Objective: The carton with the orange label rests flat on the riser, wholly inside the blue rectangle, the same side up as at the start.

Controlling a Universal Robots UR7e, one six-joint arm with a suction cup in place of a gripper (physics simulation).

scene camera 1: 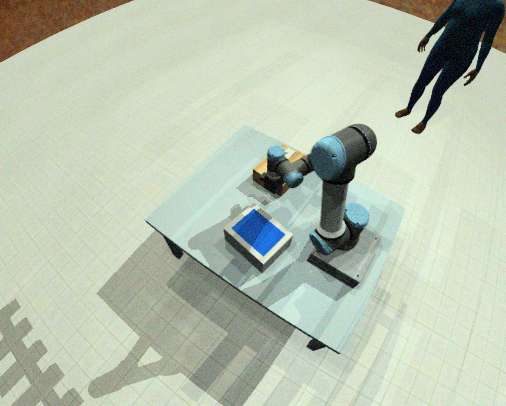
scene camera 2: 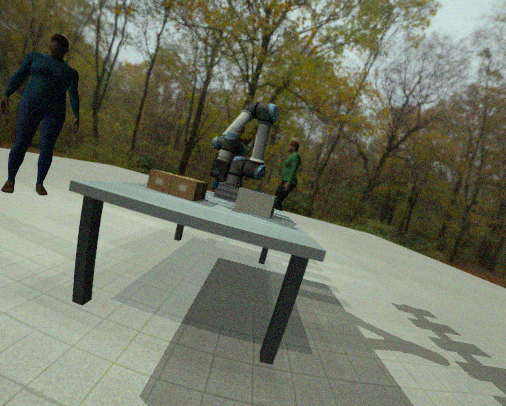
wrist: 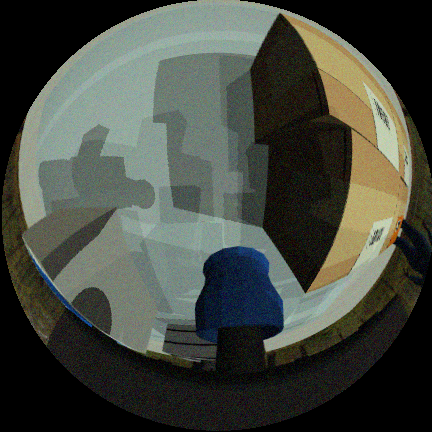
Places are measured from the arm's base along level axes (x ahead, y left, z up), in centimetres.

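Pixels of known places: hand, its tool point: [scene camera 2: 214, 186] [wrist: 235, 272]; arm's base, origin of its link: [scene camera 2: 232, 186].
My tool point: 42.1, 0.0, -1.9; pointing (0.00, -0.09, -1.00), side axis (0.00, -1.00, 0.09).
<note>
Ahead of a thing's pixels: the offset from my tool point to its top centre, as dx, dy, dz. Level surfaces: height alone.
The carton with the orange label {+2.6, -11.5, +1.0} [wrist: 372, 200] stands on the table, its orange label at the right edge of the wrist view; in scene view 1 part of this carton [scene camera 1: 284, 190] shows below the wrist. The riser {-10.2, +24.9, +3.4} [scene camera 1: 287, 235] [scene camera 2: 254, 202] [wrist: 125, 280] stands apart from it, with the blue rectangle {-10.2, +24.9, +3.4} [scene camera 1: 258, 232] bare on top. My blue suction cup [wrist: 239, 290] [scene camera 2: 215, 184] is off, empty and open. It hangs beside the cartons, on the side toward the riser. The wrist hides the cup in scene view 1. The orange label does not show in the scene views.
A second brown carton {+12.3, -10.0, +1.0} [wrist: 350, 105] [scene camera 1: 261, 170] with a white barcode label stands close beside the first. The robot base sits on a grey plate [scene camera 1: 340, 267] on the table {dz -8.6} [scene camera 1: 200, 210] [scene camera 2: 125, 192]. A person [scene camera 1: 452, 55] [scene camera 2: 42, 95] stands beyond the table; another person [scene camera 2: 290, 167] is farther off.
</note>
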